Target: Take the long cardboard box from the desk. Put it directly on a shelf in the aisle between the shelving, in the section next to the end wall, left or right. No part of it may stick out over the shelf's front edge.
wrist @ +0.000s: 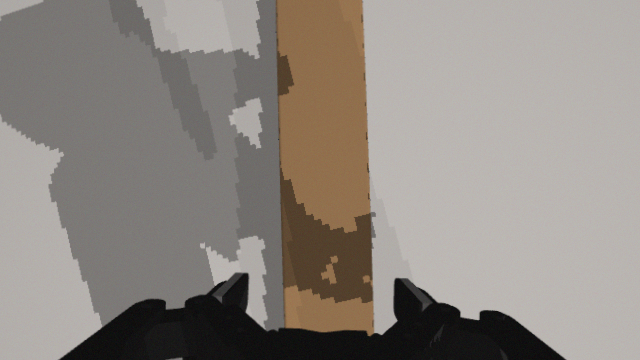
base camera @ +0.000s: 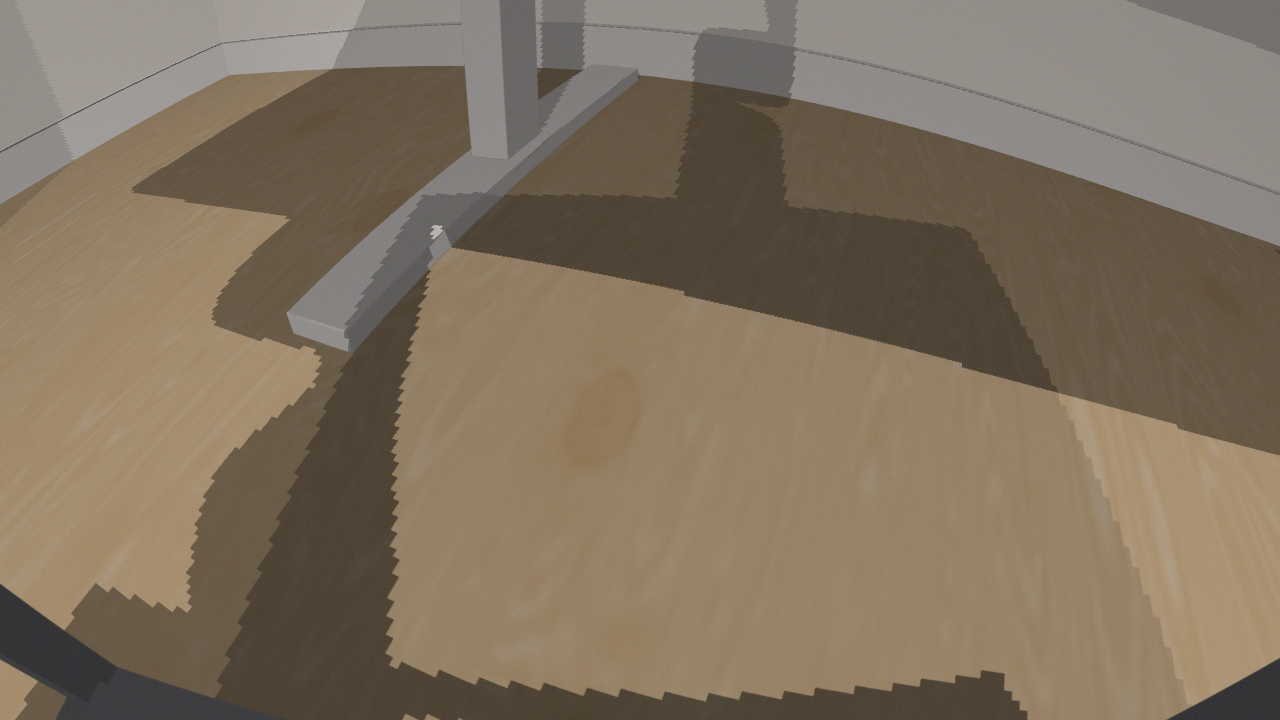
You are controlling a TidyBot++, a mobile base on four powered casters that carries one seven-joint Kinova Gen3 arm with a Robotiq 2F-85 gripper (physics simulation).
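Frame: origin at the arm's base, x up, y right, z ahead, level; metres.
Where they show: gripper, fingertip midpoint: (wrist: 321,292).
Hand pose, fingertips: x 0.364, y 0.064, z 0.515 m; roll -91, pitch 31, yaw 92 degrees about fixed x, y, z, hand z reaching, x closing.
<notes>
After its pixels a point has its place.
The long cardboard box (wrist: 324,130) {x 0.373, y 0.112, z 0.595 m} is a brown strip running from the top edge of the wrist view down to the gripper, on the pale desk top (wrist: 500,150) {x 0.323, y 0.223, z 0.527 m}. Its ends do not show. My gripper (wrist: 321,292) {x 0.364, y 0.064, z 0.515 m} is open, with one finger to the left of the box and one to the right, and bare desk surface between each fingertip and the box. The gripper appears to be above the box; the exact height cannot be told. Shadows of the arm and gripper fall on the box and desk. The shelves do not show in either view.
In the base camera view, a grey desk leg (base camera: 487,80) {x -0.270, y -0.193, z 0.785 m} stands on a long grey foot (base camera: 384,250) ahead and left. Behind it, a pale wall with a baseboard (base camera: 895,98) {x -0.355, y 0.359, z 1.072 m} runs across and meets another wall at the left. Broad shadows lie on the wooden floor (base camera: 716,501) {x -0.397, y 0.041, z 0.359 m}.
</notes>
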